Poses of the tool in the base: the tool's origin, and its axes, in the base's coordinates. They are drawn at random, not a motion.
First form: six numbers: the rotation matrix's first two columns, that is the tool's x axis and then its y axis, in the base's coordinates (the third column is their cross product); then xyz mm.
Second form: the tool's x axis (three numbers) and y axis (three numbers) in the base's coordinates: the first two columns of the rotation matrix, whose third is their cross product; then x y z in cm. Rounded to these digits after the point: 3 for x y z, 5 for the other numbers.
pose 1, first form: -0.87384, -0.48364, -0.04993, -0.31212, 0.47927, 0.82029, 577.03, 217.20, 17.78
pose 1, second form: -0.87384, -0.48364, -0.04993, -0.31212, 0.47927, 0.82029, 57.703, 21.720, 1.778
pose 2, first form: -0.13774, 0.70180, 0.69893, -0.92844, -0.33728, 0.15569, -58.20, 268.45, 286.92
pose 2, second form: -0.13774, 0.70180, 0.69893, -0.92844, -0.33728, 0.15569, -5.820, 26.845, 28.692
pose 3, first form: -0.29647, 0.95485, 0.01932, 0.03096, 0.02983, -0.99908, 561.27, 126.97, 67.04
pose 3, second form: -0.29647, 0.95485, 0.01932, 0.03096, 0.02983, -0.99908, 56.127, 12.697, 6.704
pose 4, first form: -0.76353, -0.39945, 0.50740, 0.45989, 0.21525, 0.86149, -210.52, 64.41, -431.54
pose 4, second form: -0.76353, -0.39945, 0.50740, 0.45989, 0.21525, 0.86149, -21.052, 6.441, -43.154
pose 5, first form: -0.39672, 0.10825, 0.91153, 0.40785, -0.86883, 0.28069, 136.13, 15.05, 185.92
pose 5, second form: -0.39672, 0.10825, 0.91153, 0.40785, -0.86883, 0.28069, 13.613, 1.505, 18.592
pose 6, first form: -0.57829, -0.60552, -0.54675, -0.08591, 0.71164, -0.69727, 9.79, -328.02, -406.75
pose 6, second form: -0.57829, -0.60552, -0.54675, -0.08591, 0.71164, -0.69727, 0.979, -32.802, -40.675
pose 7, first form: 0.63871, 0.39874, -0.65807, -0.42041, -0.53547, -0.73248, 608.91, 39.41, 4.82
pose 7, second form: 0.63871, 0.39874, -0.65807, -0.42041, -0.53547, -0.73248, 60.891, 3.941, 0.482
